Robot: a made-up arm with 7 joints. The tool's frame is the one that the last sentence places.
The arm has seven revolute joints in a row. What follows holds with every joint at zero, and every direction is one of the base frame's.
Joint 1 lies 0.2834 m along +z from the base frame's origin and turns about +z.
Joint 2 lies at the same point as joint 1 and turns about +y.
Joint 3 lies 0.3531 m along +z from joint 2 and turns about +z.
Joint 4 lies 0.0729 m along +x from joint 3 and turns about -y.
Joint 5 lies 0.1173 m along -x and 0.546 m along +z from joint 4 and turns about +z.
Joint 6 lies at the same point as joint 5 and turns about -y.
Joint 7 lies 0.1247 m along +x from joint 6 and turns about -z.
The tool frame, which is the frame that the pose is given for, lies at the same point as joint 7; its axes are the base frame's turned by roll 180, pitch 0 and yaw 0 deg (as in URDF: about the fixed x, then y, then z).
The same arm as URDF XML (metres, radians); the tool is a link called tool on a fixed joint. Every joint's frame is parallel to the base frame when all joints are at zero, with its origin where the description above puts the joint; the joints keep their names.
<robot name="arm">
  <link name="base"/>
  <link name="link1"/>
  <link name="link2"/>
  <link name="link3"/>
  <link name="link4"/>
  <link name="link5"/>
  <link name="link6"/>
  <link name="link7"/>
  <link name="tool"/>
  <joint name="joint 1" type="continuous">
    <parent link="base"/>
    <child link="link1"/>
    <origin xyz="0 0 0.2834" rpy="0 0 0"/>
    <axis xyz="0 0 1"/>
  </joint>
  <joint name="joint 2" type="continuous">
    <parent link="link1"/>
    <child link="link2"/>
    <origin xyz="0 0 0" rpy="0 0 0"/>
    <axis xyz="0 1 0"/>
  </joint>
  <joint name="joint 3" type="continuous">
    <parent link="link2"/>
    <child link="link3"/>
    <origin xyz="0 0 0.3531" rpy="0 0 0"/>
    <axis xyz="0 0 1"/>
  </joint>
  <joint name="joint 4" type="continuous">
    <parent link="link3"/>
    <child link="link4"/>
    <origin xyz="0.0729 0 0" rpy="0 0 0"/>
    <axis xyz="0 -1 0"/>
  </joint>
  <joint name="joint 5" type="continuous">
    <parent link="link4"/>
    <child link="link5"/>
    <origin xyz="-0.1173 0 0.546" rpy="0 0 0"/>
    <axis xyz="0 0 1"/>
  </joint>
  <joint name="joint 6" type="continuous">
    <parent link="link5"/>
    <child link="link6"/>
    <origin xyz="0 0 0" rpy="0 0 0"/>
    <axis xyz="0 -1 0"/>
  </joint>
  <joint name="joint 7" type="continuous">
    <parent link="link6"/>
    <child link="link7"/>
    <origin xyz="0.1247 0 0" rpy="0 0 0"/>
    <axis xyz="0 0 -1"/>
  </joint>
  <joint name="tool_joint" type="fixed">
    <parent link="link7"/>
    <child link="tool"/>
    <origin xyz="0 0 0" rpy="3.1416 0 0"/>
  </joint>
</robot>

